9 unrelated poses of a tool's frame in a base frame.
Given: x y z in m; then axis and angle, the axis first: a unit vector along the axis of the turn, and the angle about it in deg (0 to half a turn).
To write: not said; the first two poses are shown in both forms.
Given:
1: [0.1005, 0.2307, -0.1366, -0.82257, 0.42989, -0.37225, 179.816]
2: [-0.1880, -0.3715, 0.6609, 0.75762, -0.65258, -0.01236, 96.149]
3: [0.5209, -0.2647, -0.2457, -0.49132, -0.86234, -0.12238, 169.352]
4: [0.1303, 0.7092, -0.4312, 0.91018, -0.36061, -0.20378, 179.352]
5: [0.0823, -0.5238, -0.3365, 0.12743, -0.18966, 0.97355, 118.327]
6: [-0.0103, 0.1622, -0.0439, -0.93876, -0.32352, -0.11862, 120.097]
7: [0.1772, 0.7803, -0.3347, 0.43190, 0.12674, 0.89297, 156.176]
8: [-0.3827, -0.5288, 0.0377, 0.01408, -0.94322, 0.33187, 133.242]
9: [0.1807, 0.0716, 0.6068, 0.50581, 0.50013, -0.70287, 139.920]
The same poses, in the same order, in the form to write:
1: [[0.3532, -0.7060, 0.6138, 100.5], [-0.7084, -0.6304, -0.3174, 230.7], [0.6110, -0.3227, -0.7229, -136.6], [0, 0, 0, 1]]
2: [[0.5284, -0.5351, -0.6592, -188.0], [-0.5597, 0.3644, -0.7443, -371.5], [0.6385, 0.7622, -0.1069, 660.9], [0, 0, 0, 1]]
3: [[-0.5041, 0.8627, -0.0401, 520.9], [0.8175, 0.4917, 0.3000, -264.7], [0.2786, 0.1185, -0.9531, -245.7], [0, 0, 0, 1]]
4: [[0.6569, -0.6541, -0.3750, 130.3], [-0.6587, -0.7399, 0.1367, 709.2], [-0.3669, 0.1573, -0.9169, -431.2], [0, 0, 0, 1]]
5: [[-0.4506, -0.8926, 0.0160, 82.3], [0.8213, -0.4215, -0.3844, -523.8], [0.3499, -0.1601, 0.9230, -336.5], [0, 0, 0, 1]]
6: [[0.8217, 0.5586, -0.1127, -10.3], [0.3534, -0.3443, 0.8698, 162.2], [0.4471, -0.7546, -0.4803, -43.9], [0, 0, 0, 1]]
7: [[-0.5576, -0.2559, 0.7897, 177.2], [0.4655, -0.8840, 0.0423, 780.3], [0.6873, 0.3912, 0.6121, -334.7], [0, 0, 0, 1]]
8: [[-0.6847, -0.2641, -0.6792, -382.7], [0.2194, 0.8141, -0.5377, -528.8], [0.6950, -0.5172, -0.4995, 37.7], [0, 0, 0, 1]]
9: [[-0.3135, 0.8991, -0.3055, 180.7], [-0.0060, -0.3236, -0.9462, 71.6], [-0.9496, -0.2948, 0.1069, 606.8], [0, 0, 0, 1]]
